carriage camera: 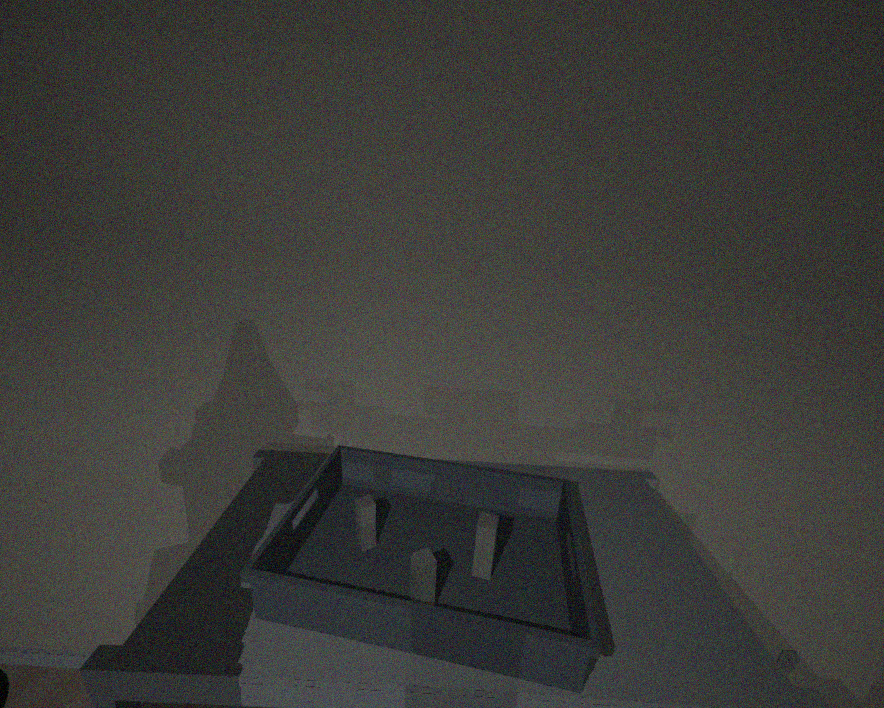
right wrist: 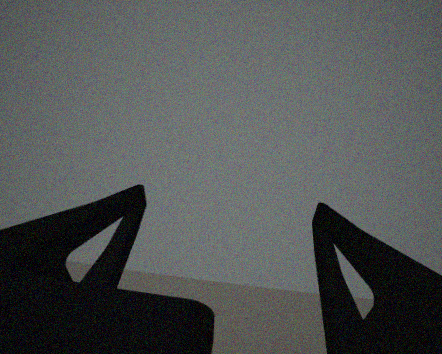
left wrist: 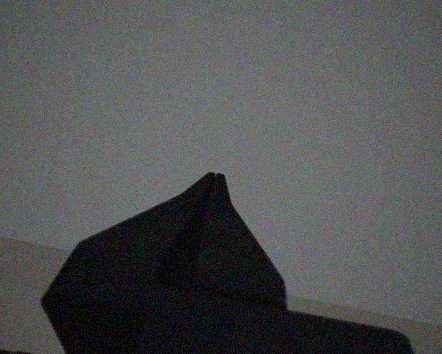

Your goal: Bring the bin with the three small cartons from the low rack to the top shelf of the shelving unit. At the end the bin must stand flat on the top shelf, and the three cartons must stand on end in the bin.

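Frame: origin at the left arm's base, x ahead, y left, z up, level; millimetres.
Where they show: left gripper, fingertip midpoint: (left wrist: 215, 184); right gripper, fingertip midpoint: (right wrist: 228, 203).
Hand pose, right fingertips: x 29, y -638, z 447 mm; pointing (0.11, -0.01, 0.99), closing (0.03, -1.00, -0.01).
Observation:
After its pixels a point has its place.
In the carriage view a grey-blue bin (carriage camera: 413, 634) @[y -253, x 364, z -271 mm] stands, turned a little, on the top surface of the shelving unit (carriage camera: 641, 567) @[y -728, x 609, z -319 mm]; its near edge lies close to the unit's front edge. Three small pale cartons (carriage camera: 366, 523) @[y -114, x 561, z -241 mm] (carriage camera: 484, 545) @[y -370, x 527, z -227 mm] (carriage camera: 423, 575) @[y -259, x 431, z -215 mm] stand on end in the bin, apart from each other. My left gripper (left wrist: 215, 184) @[y -6, x 24, z 438 mm] is shut with nothing between its fingertips. My right gripper (right wrist: 228, 203) @[y -638, x 29, z 447 mm] is open and empty. Both wrist views show wall behind the fingers; neither gripper shows clearly in the carriage view, and the bin does not show in the wrist views.
A plain wall (carriage camera: 442, 184) @[y -204, x 976, z 468 mm] (left wrist: 220, 90) @[y 28, x 219, z 899 mm] (right wrist: 225, 100) @[y -593, x 166, z 899 mm] rises behind the unit, with dark shadows on it at the left. A strip of brownish floor (carriage camera: 44, 689) @[y 1332, x 803, z -1538 mm] (right wrist: 265, 320) @[y -767, x 1006, z 762 mm] shows low in the carriage and right wrist views. The scene is dim and grainy.

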